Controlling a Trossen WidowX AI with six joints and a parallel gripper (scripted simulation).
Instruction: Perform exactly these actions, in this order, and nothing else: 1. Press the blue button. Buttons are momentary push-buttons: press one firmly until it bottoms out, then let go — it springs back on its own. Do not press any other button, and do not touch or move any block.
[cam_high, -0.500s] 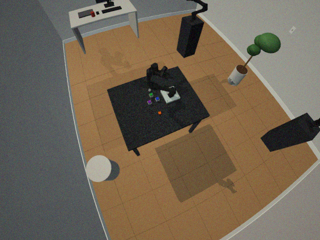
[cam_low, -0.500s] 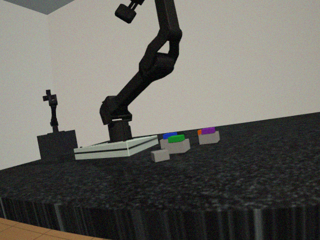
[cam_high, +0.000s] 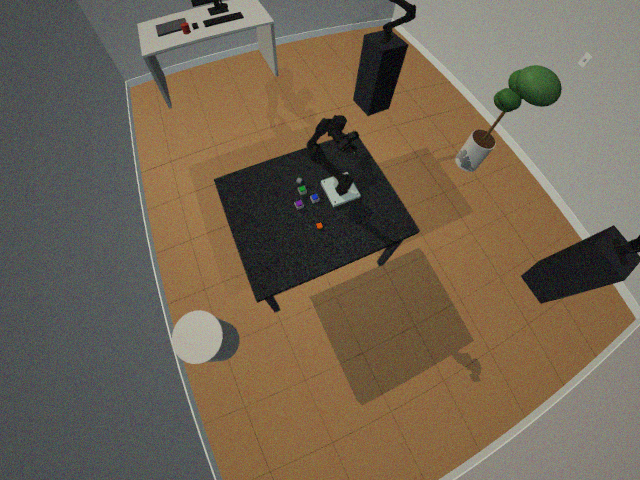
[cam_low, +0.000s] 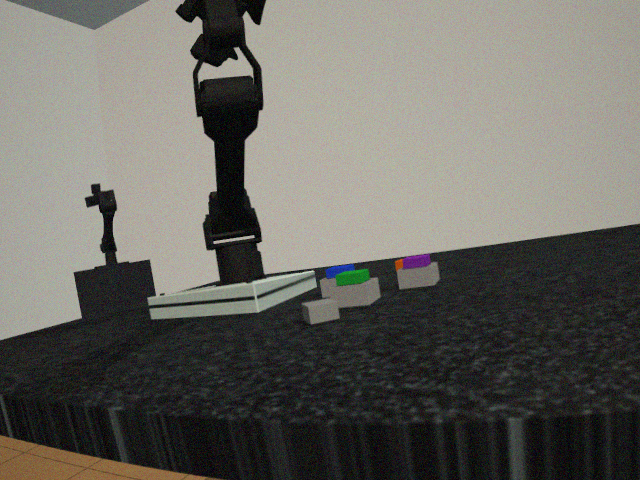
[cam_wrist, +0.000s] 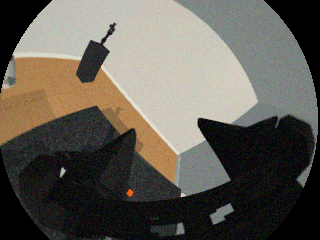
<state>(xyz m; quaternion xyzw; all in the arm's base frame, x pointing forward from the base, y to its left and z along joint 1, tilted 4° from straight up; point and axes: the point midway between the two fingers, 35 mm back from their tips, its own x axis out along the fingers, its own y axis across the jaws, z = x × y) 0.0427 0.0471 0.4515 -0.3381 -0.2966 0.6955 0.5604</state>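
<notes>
Now: the blue button 150 mm ahead of my gripper tip, 140 mm to the right of it and 440 mm below it. The rest, counted from my gripper tip: green button 190 mm ahead, 240 mm to the right, 440 mm below; then orange block 220 mm ahead, 40 mm to the left, 460 mm below; then purple button 260 mm ahead, 150 mm to the right, 440 mm below.
</notes>
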